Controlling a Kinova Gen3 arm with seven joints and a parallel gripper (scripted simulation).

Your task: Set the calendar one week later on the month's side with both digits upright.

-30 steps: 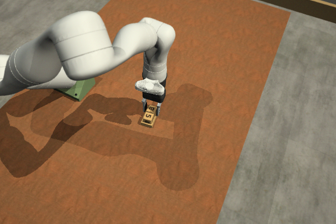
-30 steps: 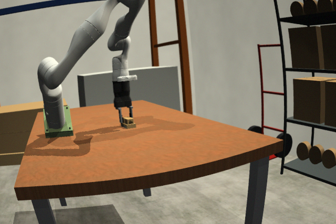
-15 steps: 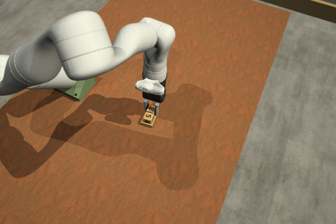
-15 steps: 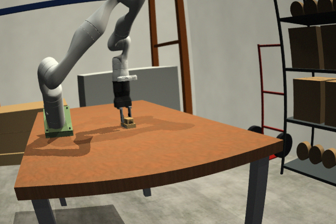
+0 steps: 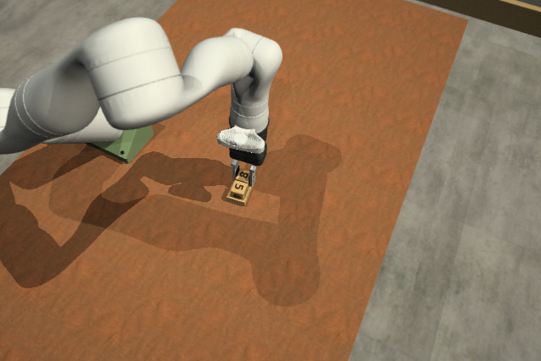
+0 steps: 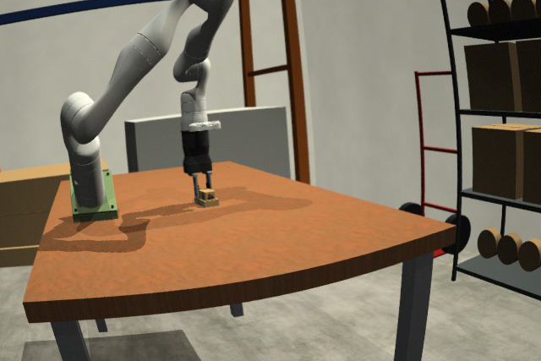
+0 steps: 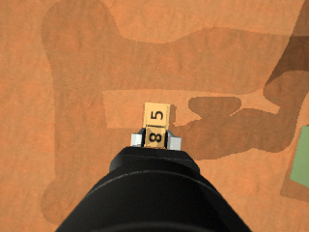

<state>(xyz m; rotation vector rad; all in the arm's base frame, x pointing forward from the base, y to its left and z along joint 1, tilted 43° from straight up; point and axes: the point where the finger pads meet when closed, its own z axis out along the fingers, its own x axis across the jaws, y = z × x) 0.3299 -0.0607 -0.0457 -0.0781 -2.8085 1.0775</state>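
The wooden calendar tray is 2 cm to the right of my hand and 3 cm below it.
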